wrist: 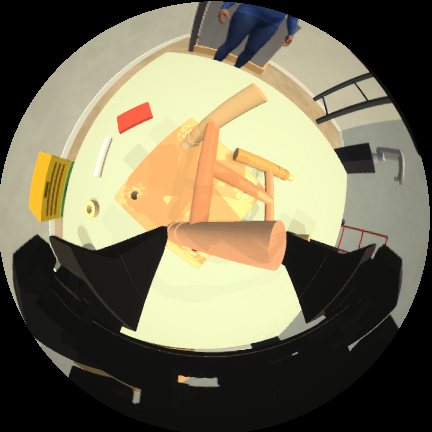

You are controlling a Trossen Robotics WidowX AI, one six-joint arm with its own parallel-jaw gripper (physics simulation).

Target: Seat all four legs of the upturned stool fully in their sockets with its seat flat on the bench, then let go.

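Frame: origin at the arm's base, x ahead, y down, z left, level; millimetres.
Seen in the pictures: gripper, between the fingertips: [224, 234].
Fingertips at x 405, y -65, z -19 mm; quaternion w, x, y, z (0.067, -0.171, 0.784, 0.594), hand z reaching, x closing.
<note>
Pixels of each thing's top centre, then the offset from my fingertips to it. "spot": a spot on its surface instead. Level surfaces: height alone.
- upturned stool's orange square seat, a spot on its surface: [155, 182] spot: dx +109, dy +179, dz -27 mm
- third leg, centre of its top: [272, 164] dx -118, dy +147, dz -167 mm
- red block, centre of its top: [132, 115] dx +272, dy +199, dz -183 mm
- white stick, centre of its top: [99, 155] dx +303, dy +188, dz -48 mm
- cream ring, centre of its top: [88, 208] dx +282, dy +188, dz +92 mm
- bench, height of its surface: dy +212 mm
The upturned stool's orange square seat [155, 182] lies on the pale bench, with a dark socket hole [134, 195] near its left corner and another [194, 249] near its near corner. One leg [232, 110] rises from the far corner; how deep it sits is unclear. A near leg [230, 242] lies slanted across the view, its narrow end to the left over the seat. A third leg [262, 164] is at the right, its stepped end clear of the seat. Stretchers [204, 172] join the legs. A bit of wood shows behind the right finger. My gripper [224, 234] is open, its fingers either side of the near leg.
A red block [135, 117], a white stick [103, 156] and a cream ring [91, 209] lie left of the seat. A yellow slotted box [49, 187] stands at the far left. A person [252, 30] stands beyond the bench [172, 75]. A black ladder-like frame [345, 110] is at right.
</note>
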